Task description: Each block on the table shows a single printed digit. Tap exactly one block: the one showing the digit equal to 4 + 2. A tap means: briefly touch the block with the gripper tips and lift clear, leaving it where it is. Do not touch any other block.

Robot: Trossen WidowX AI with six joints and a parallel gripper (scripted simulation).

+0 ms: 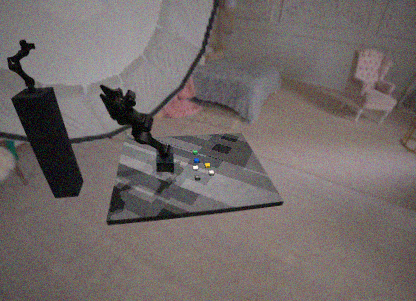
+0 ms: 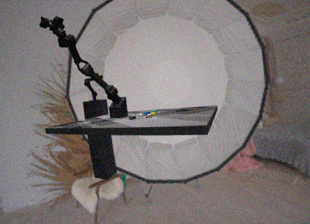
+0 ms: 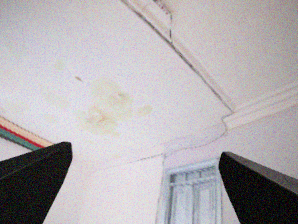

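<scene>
Now: the yellow block 55 cm ahead of my gripper tip, 40 cm to the left of it and 75 cm below it. Also, from my gripper tip: blue block: 48 cm ahead, 48 cm to the left, 75 cm below; then white block: 45 cm ahead, 39 cm to the left, 75 cm below; then dark grey block: 45 cm ahead, 28 cm to the left, 75 cm below.
</scene>
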